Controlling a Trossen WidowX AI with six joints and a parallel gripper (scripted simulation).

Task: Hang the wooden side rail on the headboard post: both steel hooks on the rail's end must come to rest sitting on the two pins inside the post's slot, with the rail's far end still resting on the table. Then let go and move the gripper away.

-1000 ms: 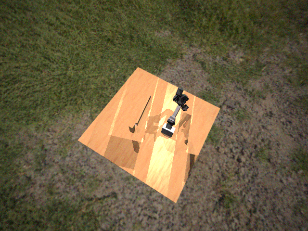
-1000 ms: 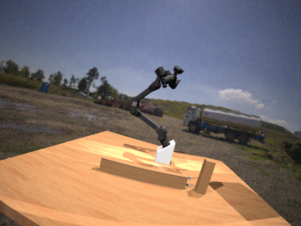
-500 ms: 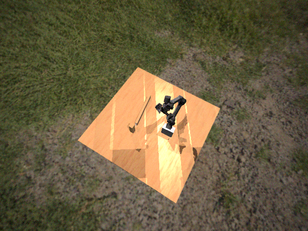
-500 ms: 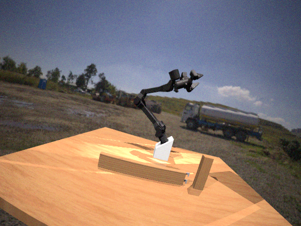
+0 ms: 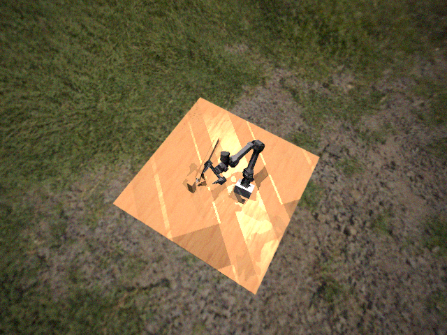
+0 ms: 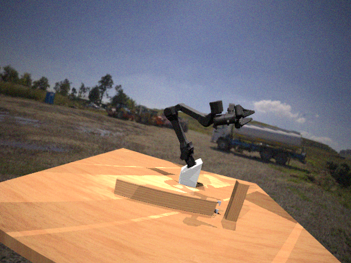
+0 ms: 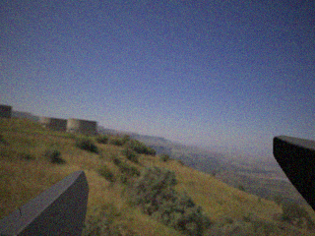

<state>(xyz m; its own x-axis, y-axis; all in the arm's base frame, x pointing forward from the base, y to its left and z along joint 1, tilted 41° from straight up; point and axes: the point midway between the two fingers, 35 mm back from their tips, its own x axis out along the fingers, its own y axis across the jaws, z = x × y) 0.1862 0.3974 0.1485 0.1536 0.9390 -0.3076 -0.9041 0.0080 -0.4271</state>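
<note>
The headboard post is 41 cm below my gripper tip, 17 cm ahead of it and 3 cm to the right of it.
</note>
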